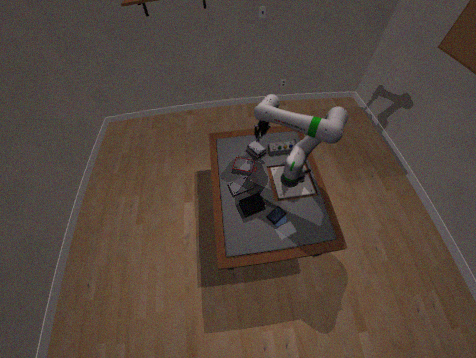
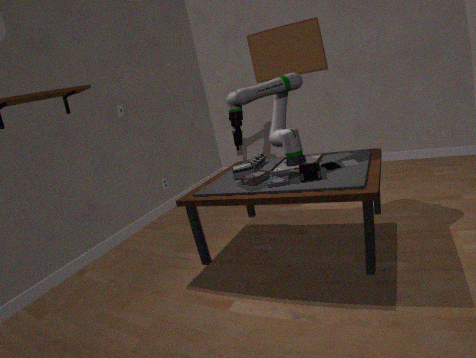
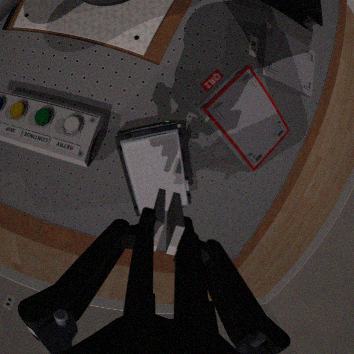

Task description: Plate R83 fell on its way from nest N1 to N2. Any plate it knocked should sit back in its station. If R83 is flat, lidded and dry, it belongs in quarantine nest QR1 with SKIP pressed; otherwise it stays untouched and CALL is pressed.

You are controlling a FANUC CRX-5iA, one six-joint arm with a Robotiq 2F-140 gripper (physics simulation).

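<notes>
My gripper is shut, with a narrow gap and nothing seen between the fingertips. It hangs above the near end of a white-topped, dark-edged unit. Nest QR1, outlined in red, holds no visible plate. A grey nest, N2 by its place, lies beyond it, partly in shadow. The button panel has yellow SKIP, green CONTINUE and white RETRY. I cannot tell R83; CALL is not readable.
A black box stands beyond N2. A dark square item and a pale sheet lie farther along. The arm stands on a wood-edged base plate. Strong shadows cross the mat.
</notes>
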